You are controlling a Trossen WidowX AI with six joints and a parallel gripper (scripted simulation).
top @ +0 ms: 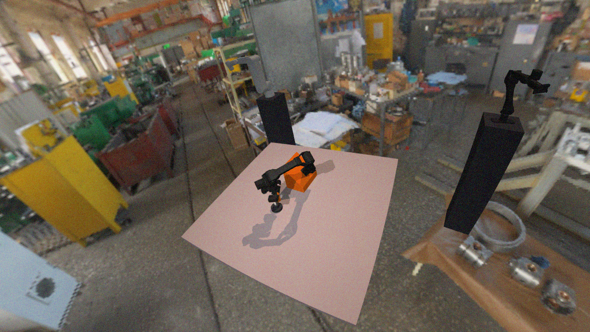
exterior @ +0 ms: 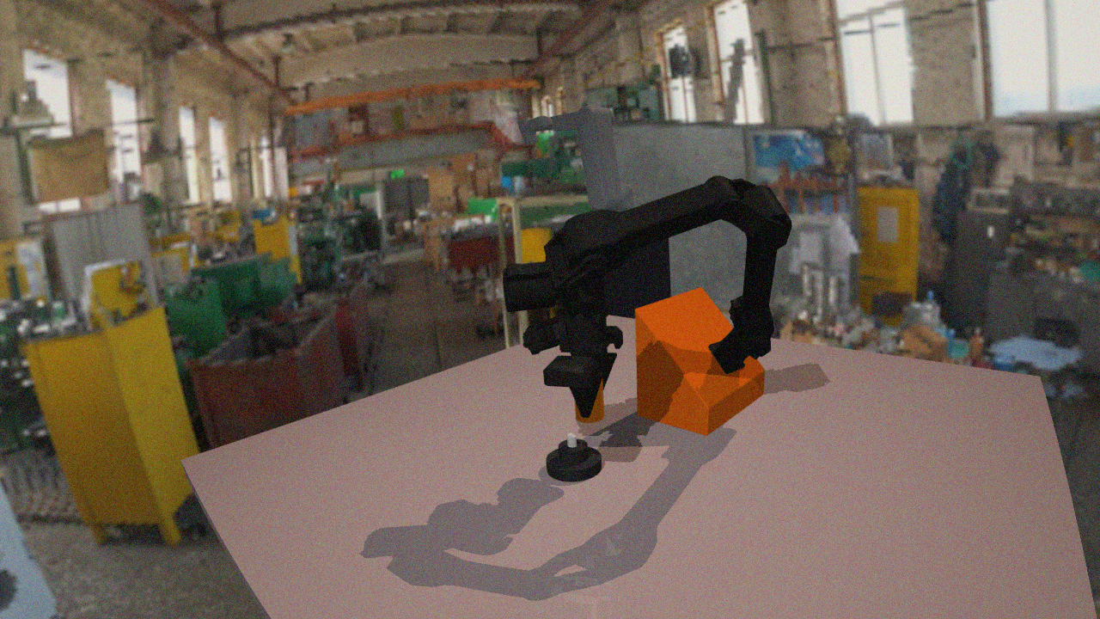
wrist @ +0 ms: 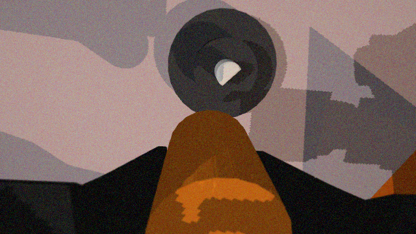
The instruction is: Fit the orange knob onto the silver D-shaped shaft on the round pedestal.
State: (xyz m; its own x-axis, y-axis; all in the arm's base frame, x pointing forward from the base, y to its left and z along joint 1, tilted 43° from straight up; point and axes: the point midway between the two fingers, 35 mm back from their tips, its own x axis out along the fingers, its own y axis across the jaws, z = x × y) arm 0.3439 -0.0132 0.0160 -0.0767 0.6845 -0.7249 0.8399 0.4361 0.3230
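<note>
The black round pedestal is 80 mm below my gripper tip, 30 mm to the right of it and 10 mm ahead of it. From my gripper tip the other things lie so: orange knob 30 mm above.
</note>
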